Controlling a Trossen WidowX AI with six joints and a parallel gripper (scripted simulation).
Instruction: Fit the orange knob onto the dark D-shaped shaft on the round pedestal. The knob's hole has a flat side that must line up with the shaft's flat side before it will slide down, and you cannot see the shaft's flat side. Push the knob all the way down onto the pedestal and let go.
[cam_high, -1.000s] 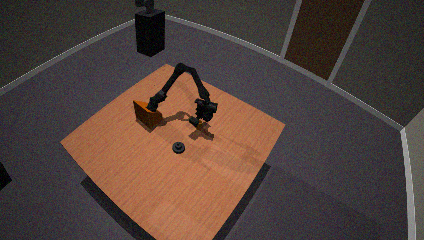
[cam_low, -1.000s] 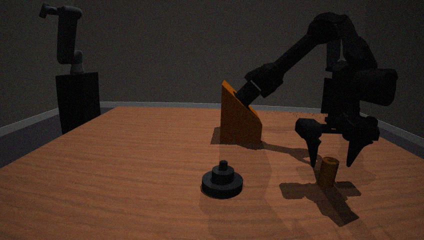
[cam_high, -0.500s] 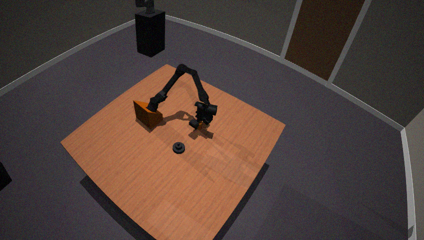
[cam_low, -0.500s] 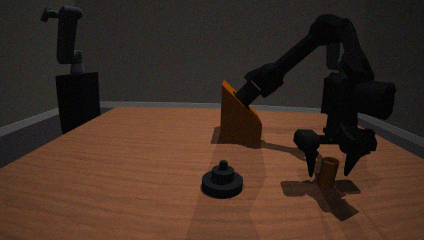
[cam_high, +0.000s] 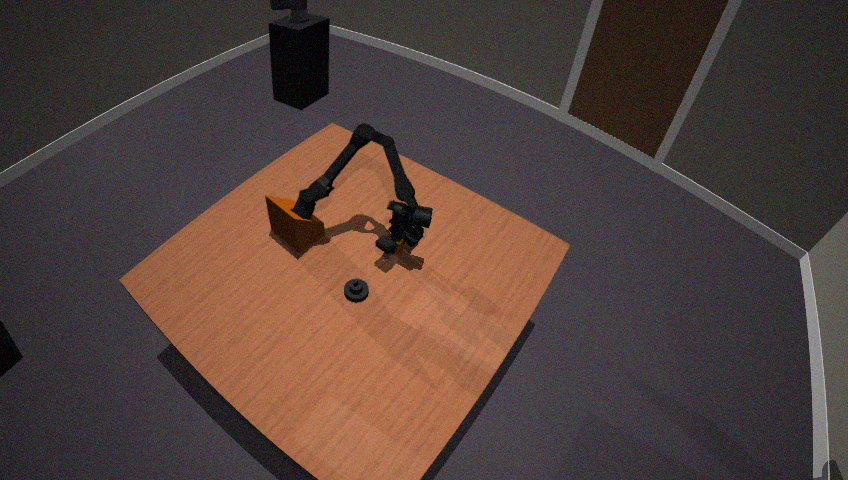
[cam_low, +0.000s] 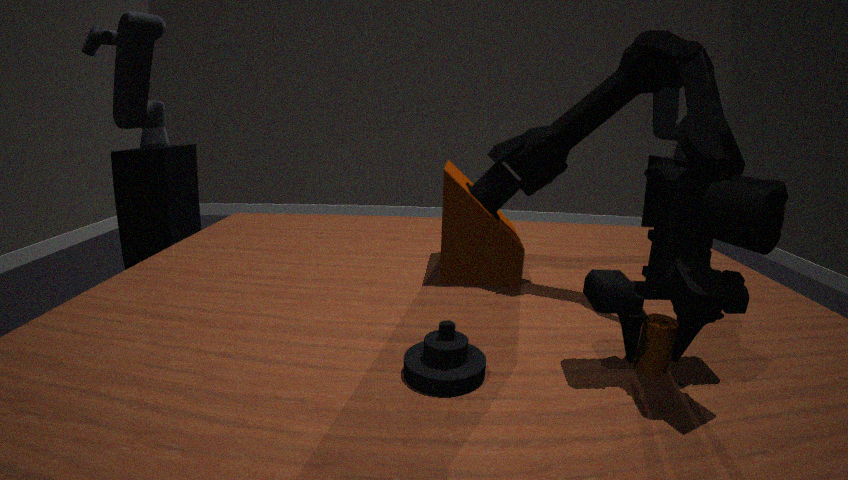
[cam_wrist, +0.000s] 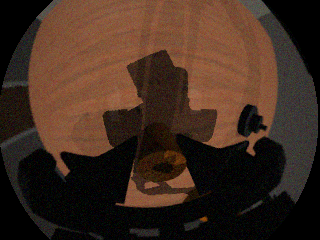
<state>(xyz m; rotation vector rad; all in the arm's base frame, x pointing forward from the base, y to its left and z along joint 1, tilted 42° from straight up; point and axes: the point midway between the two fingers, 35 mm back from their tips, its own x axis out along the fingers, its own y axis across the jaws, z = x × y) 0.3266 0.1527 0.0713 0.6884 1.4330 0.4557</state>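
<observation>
Now: the dark round pedestal 10 mm behind my gripper tip, 240 mm to the right of it and 20 mm above it. Round my gripper tip: orange knob: 20 mm above.
</observation>
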